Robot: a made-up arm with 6 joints.
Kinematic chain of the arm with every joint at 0, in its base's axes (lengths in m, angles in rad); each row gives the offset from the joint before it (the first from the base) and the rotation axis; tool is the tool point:
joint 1: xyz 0 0 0.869 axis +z
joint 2: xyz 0.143 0 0 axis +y
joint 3: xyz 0 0 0.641 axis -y
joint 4: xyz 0 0 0.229 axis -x
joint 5: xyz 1.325 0 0 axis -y
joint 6: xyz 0.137 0 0 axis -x
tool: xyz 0 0 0
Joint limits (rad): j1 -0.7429..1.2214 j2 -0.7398..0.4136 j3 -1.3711..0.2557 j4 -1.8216..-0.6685 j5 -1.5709..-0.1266 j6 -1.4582..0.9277
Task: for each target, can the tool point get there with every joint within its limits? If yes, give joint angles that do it. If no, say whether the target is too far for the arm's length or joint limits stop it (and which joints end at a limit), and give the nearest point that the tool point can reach.
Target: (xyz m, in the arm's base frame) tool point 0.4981 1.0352 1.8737
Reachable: yes | joints 1.0125 -0.5045 -0.3201 -1.3152 -1.2529 0.2652
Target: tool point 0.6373 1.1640 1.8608
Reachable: yes | joints 0.9698 -0.2002 -0.0752 -1.3418 -1.4610 0.2782
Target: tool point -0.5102 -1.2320 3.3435
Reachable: no: too far | nearest point 0.2821 -0.2446 2.6799 | short by 1.429 m
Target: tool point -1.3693 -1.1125 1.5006
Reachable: no: joint limits stop it (at a limit: joint 1, joint 2, joint 3, joint 4, joint 5) | nearest point 0.3004 -0.1606 2.5202 | short by 2.176 m
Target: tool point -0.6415 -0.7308 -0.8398
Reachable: no: joint limits stop it (at a limit: joint 1, joint 2, joint 3, joint 4, joint 5) | nearest point 0.2290 -0.1957 -0.0174 | short by 1.312 m
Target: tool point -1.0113 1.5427 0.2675
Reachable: no: joint limits stop it (at a limit: joint 1, joint 2) | nearest point 0.2433 1.0679 0.2956 | short by 1.342 m
